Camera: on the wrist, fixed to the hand. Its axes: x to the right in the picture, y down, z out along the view.
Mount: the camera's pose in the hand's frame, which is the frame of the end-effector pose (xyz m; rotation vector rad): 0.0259 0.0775 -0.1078 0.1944 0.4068 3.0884
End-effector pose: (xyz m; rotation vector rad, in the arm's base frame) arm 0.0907 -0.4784 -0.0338 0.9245 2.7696 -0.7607
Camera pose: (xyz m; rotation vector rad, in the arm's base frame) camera 0.1200 -0.3577 0.0198 2.7792 -0.8834 0.1224
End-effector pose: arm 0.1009 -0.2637 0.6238 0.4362 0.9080 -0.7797
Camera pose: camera 0.1119 -0.1553 0.5437 1.3775 -0.3054 2.1015
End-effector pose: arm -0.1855 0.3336 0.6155 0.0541 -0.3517 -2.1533
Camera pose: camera -0.1199 0.2464 0.5356 0.0033 -0.0366 0.9545
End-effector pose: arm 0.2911 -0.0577 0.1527 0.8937 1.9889 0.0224
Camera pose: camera 0.2467 0.0494 0.2224 -2.4130 0.8430 -1.3186
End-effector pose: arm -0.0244 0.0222 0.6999 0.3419 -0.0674 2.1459
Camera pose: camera -0.1252 0.0183 0.6097 0.2318 0.0482 -1.0246
